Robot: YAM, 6 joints.
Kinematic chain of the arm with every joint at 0, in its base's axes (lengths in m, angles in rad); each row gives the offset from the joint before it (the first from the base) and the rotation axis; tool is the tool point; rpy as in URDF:
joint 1: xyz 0 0 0.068 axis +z
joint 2: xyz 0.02 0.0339 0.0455 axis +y
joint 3: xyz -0.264 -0.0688 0 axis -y
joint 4: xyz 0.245 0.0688 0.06 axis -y
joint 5: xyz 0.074 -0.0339 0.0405 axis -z
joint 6: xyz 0.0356 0 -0.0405 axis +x
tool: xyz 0 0 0 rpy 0 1.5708 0
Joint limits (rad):
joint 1: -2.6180..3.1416
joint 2: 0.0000..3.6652
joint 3: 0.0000..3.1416
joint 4: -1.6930..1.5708
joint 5: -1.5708..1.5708
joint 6: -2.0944..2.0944
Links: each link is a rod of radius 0.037 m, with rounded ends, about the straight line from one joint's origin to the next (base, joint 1, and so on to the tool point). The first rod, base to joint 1, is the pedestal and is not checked.
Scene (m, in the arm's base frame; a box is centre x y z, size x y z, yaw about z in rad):
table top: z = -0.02
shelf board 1: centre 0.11 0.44 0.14 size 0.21 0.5 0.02 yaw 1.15
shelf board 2: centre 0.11 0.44 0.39 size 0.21 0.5 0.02 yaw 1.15
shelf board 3: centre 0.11 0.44 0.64 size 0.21 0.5 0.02 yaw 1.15
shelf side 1: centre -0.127 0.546 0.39 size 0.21 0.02 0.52 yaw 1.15
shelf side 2: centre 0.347 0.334 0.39 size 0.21 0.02 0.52 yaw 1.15
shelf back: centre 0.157 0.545 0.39 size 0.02 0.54 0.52 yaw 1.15
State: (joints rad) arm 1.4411 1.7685 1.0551 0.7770 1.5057 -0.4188
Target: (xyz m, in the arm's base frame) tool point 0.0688 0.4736 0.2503
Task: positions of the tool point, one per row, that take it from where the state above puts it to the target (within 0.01 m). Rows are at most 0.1 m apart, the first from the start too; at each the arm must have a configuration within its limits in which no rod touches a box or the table.
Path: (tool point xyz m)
1: 0.0779 0.4212 0.2604
2: 0.0688 0.4736 0.2503

